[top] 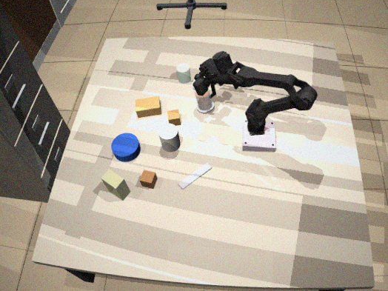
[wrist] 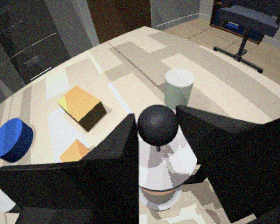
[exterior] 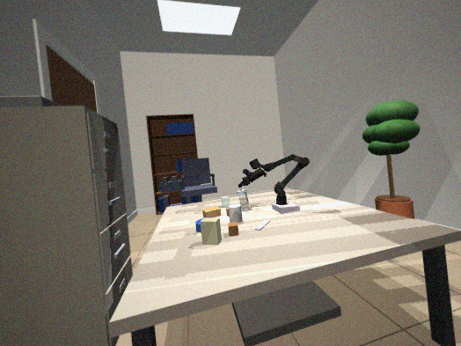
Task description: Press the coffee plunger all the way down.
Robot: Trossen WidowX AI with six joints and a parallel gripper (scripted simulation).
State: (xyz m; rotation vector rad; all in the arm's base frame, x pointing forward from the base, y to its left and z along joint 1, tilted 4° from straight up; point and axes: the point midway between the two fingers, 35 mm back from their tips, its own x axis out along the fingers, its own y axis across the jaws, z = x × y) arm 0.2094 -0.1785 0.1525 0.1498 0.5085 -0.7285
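My gripper tip is 3 cm past the coffee press and 9 cm above it. Round my gripper tip: orange box (24 cm ahead, 16 cm below); pale green cylinder (6 cm ahead, 17 cm to the right, 15 cm below).
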